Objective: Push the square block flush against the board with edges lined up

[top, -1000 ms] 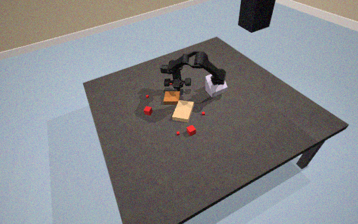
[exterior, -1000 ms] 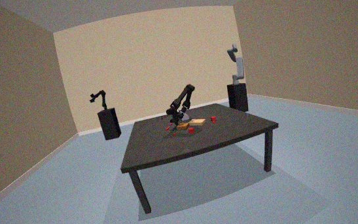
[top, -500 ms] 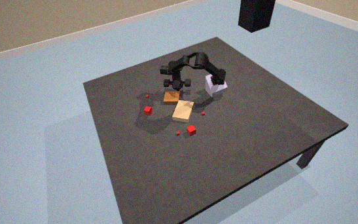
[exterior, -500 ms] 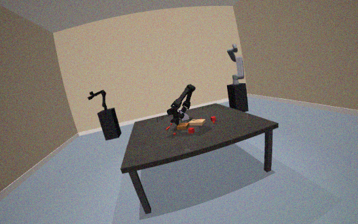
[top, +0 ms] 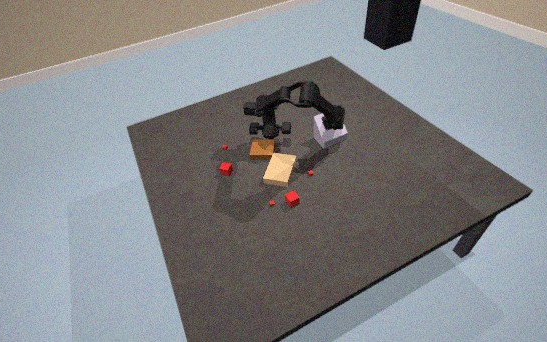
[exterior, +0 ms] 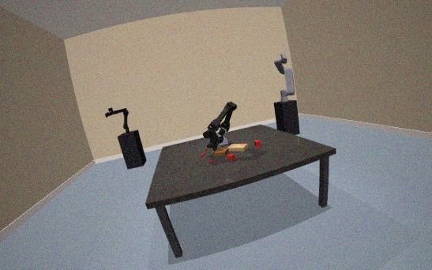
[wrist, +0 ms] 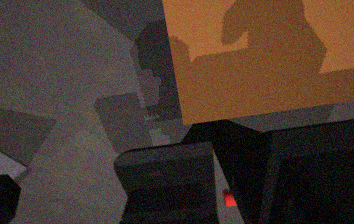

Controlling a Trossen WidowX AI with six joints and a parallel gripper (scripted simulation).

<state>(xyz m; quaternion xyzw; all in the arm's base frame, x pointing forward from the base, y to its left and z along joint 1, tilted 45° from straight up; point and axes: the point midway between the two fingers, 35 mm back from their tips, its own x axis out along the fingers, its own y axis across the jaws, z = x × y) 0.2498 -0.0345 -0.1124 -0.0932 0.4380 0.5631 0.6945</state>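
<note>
Right now the orange square block is 6 cm ahead of my gripper tip, 4 cm to the left of it and 1 cm above it. The rest, counted from my gripper tip: tan board (19 cm to the left, 5 cm ahead, 1 cm above).
</note>
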